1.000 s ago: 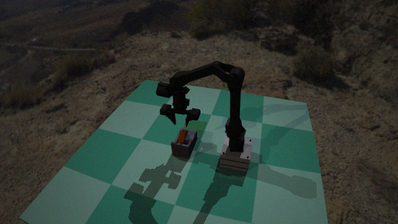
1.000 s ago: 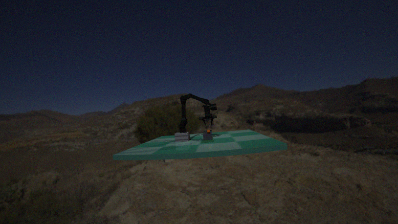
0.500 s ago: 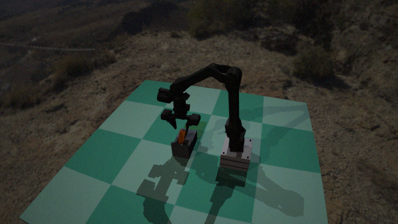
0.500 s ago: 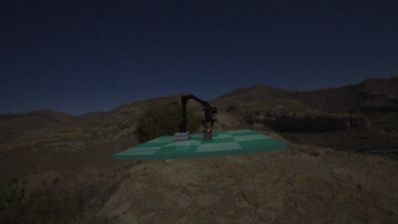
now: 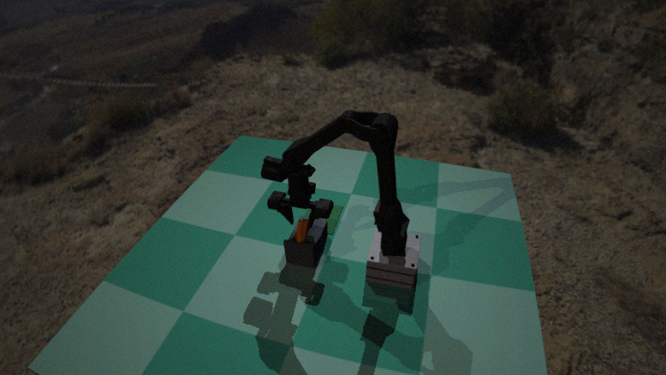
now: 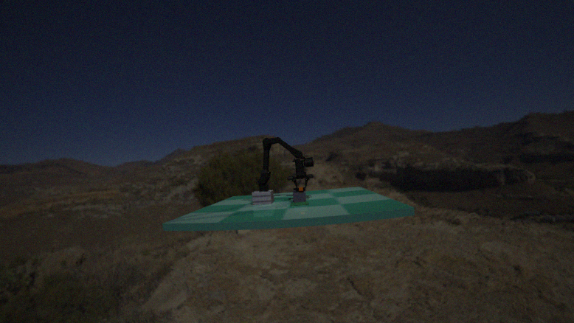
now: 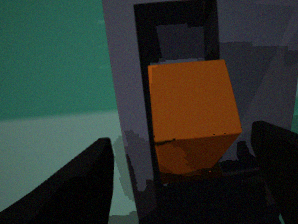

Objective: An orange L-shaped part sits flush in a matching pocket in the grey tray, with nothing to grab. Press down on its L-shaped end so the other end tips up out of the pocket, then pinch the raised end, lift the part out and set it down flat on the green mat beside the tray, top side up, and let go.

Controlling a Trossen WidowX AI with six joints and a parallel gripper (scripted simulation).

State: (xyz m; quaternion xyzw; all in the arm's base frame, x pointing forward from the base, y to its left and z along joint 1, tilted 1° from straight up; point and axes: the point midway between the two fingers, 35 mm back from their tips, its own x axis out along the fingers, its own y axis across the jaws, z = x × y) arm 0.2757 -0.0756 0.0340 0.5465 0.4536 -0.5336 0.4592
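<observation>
The orange L-shaped part lies 4 cm to the left of my gripper tip, 4 cm below it and 1 cm behind it. From my gripper tip the other things lie so: green mat (14 cm to the right, 10 cm below, 4 cm behind).
</observation>
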